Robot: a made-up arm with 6 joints.
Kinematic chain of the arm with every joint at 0, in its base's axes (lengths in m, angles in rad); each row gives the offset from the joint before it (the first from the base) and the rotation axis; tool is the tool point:
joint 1: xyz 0 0 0.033 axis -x
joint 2: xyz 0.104 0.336 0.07 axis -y
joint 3: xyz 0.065 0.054 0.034 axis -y
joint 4: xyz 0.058 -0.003 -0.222 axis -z
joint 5: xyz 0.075 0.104 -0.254 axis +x
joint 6: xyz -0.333 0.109 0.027 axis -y
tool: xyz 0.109 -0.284 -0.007
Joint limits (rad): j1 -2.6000..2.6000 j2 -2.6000..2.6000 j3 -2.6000..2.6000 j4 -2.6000..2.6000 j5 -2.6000..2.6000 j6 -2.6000..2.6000
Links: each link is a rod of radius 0.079 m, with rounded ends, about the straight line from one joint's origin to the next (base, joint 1, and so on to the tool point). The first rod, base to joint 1, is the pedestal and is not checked.
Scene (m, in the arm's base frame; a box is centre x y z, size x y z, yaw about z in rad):
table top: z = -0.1
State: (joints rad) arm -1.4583 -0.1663 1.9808 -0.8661 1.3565 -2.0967
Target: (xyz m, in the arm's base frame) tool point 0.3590 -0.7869 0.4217
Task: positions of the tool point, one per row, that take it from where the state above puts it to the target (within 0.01 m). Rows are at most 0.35 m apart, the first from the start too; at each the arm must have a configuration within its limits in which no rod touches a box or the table.
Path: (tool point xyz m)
1: 0.8350 -0.3174 0.3257
2: 0.6526 -0.6045 0.3807
3: 0.3590 -0.7869 0.4217

